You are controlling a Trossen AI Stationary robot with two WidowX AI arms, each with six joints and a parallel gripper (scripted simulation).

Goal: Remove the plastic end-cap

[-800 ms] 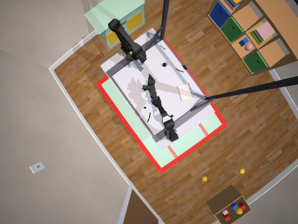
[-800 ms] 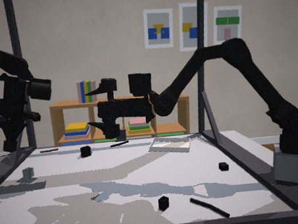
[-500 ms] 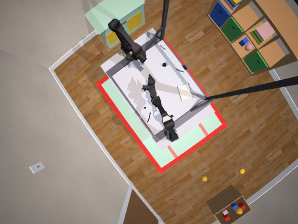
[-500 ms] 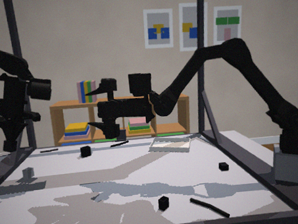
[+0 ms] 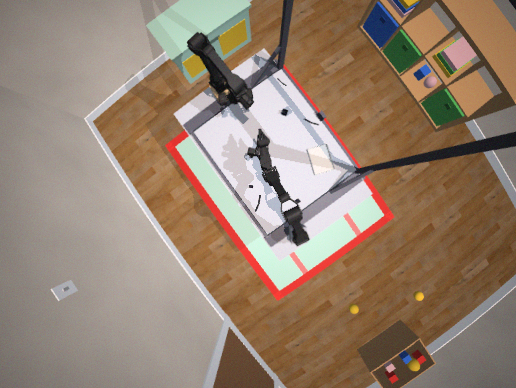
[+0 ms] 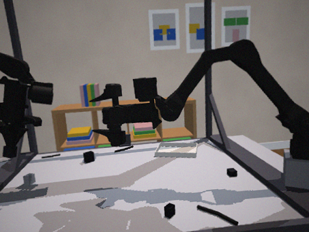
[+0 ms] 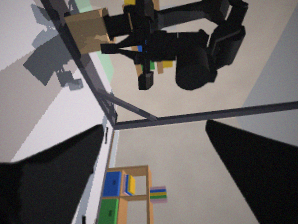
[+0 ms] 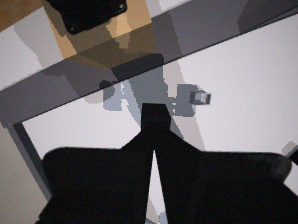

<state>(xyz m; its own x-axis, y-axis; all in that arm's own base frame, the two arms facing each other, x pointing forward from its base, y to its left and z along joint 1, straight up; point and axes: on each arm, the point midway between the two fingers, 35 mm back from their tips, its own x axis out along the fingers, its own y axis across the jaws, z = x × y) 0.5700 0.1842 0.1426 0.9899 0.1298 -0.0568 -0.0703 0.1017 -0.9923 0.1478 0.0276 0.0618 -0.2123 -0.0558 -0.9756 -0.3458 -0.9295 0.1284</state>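
My right gripper is now 30 mm above the black end-cap and 10 mm to the left of it.
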